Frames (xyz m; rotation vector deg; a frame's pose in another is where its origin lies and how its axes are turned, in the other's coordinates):
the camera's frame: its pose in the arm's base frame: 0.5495 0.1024 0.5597 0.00 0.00 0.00
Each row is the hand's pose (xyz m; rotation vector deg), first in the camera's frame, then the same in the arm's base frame.
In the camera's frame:
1: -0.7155 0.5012 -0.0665 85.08 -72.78 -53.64
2: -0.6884 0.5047 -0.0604 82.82 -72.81 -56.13
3: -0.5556 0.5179 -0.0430 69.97 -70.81 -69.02
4: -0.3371 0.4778 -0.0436 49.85 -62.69 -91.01
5: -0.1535 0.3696 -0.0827 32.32 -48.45 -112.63
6: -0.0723 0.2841 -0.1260 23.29 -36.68 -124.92
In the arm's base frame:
1: -0.1660 0.6036 0.4932 85.08 -72.78 -53.64
2: -0.1389 0.6071 0.4993 82.82 -72.81 -56.13
3: -0.0061 0.6203 0.5167 69.97 -70.81 -69.02
4: 0.2124 0.5802 0.5161 49.85 -62.69 -91.01
5: 0.3960 0.4720 0.4770 32.32 -48.45 -112.63
6: 0.4772 0.3865 0.4337 23.29 -36.68 -124.92

